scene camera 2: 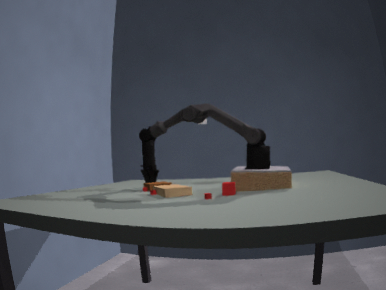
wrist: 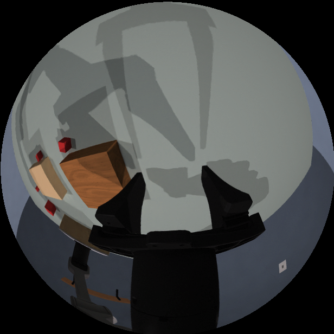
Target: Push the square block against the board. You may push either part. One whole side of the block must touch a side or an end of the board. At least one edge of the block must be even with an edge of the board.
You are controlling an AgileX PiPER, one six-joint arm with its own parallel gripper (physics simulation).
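A dark brown wooden piece (scene camera 2: 163,184) (wrist: 95,175), nearly square on top, looks like the square block and lies flat. A light tan wooden piece (scene camera 2: 173,190) (wrist: 48,180) looks like the board. It lies in front of the block in the scene view and left of it in the wrist view, where table shows between them. My gripper (scene camera 2: 150,181) (wrist: 172,175) is open and empty, low over the table. In the wrist view its left finger is close to the block's lower right side; I cannot tell whether they touch.
A small red cube (scene camera 2: 145,189) (wrist: 64,145) lies beside the block. Another (scene camera 2: 153,192) (wrist: 39,156) lies by the board. A smaller-looking red cube (scene camera 2: 208,196) (wrist: 37,189) and a larger one (scene camera 2: 229,188) (wrist: 50,207) lie toward the arm's wooden base (scene camera 2: 265,180) (wrist: 75,228).
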